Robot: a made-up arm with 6 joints.
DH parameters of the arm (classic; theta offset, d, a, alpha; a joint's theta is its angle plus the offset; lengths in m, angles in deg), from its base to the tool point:
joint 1: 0 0.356 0 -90
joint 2: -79.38 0 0.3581 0
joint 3: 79.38 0 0.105 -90
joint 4: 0 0.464 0 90
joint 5: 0 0 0.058 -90
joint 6: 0 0.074 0 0
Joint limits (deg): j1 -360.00..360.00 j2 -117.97..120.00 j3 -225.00..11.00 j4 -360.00..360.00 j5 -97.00..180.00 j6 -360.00..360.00
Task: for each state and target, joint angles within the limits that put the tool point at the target. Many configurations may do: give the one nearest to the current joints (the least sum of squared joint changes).
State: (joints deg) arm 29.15 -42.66 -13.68 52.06 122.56 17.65
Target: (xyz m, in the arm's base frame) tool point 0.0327 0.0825 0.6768
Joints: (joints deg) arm 25.01 -81.73 -30.81 40.88 136.01 17.65
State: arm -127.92 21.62 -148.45 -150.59 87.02 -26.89
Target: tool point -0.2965 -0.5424 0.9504
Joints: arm -114.32 15.12 -116.55 -146.31 101.86 -26.89
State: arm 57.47 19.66 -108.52 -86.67 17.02 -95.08
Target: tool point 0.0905 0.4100 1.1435
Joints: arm 72.66 -0.40 -129.30 -85.00 15.63 -95.08
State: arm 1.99 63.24 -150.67 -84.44 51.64 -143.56
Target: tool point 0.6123 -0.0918 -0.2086
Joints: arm -5.82 90.62 -108.67 -81.72 56.40 -143.56
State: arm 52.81 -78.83 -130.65 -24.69 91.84 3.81
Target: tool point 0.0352 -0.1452 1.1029
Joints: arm 84.19 -55.93 -106.90 -36.37 101.16 3.81
